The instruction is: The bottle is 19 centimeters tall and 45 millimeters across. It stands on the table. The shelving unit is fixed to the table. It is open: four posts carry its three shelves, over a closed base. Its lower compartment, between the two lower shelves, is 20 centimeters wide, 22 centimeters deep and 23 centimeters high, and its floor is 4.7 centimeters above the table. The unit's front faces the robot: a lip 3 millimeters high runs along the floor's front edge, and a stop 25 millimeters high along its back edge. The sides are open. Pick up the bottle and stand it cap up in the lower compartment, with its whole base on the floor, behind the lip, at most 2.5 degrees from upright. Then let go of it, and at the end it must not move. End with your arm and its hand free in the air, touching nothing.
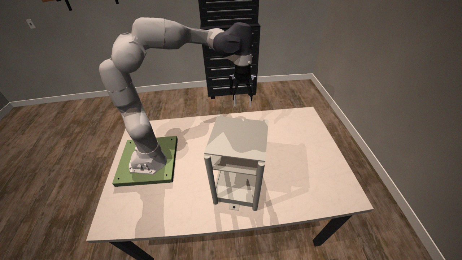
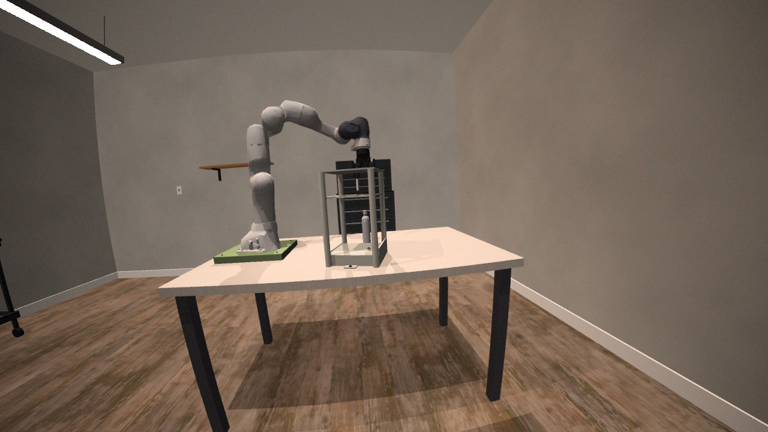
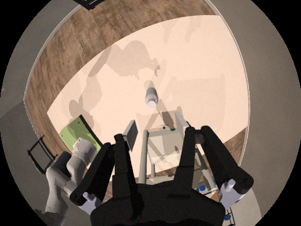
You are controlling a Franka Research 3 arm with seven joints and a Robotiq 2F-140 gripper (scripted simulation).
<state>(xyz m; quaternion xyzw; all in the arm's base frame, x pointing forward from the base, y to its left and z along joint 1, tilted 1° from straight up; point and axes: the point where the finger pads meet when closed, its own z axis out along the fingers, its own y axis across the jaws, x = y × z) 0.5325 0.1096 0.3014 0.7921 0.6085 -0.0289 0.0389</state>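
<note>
Right now my hand is 210 mm above the grey bottle and 10 mm past it. The rest, counted from my hand: shelving unit: 310 mm to the right, 130 mm below, 60 mm behind.
</note>
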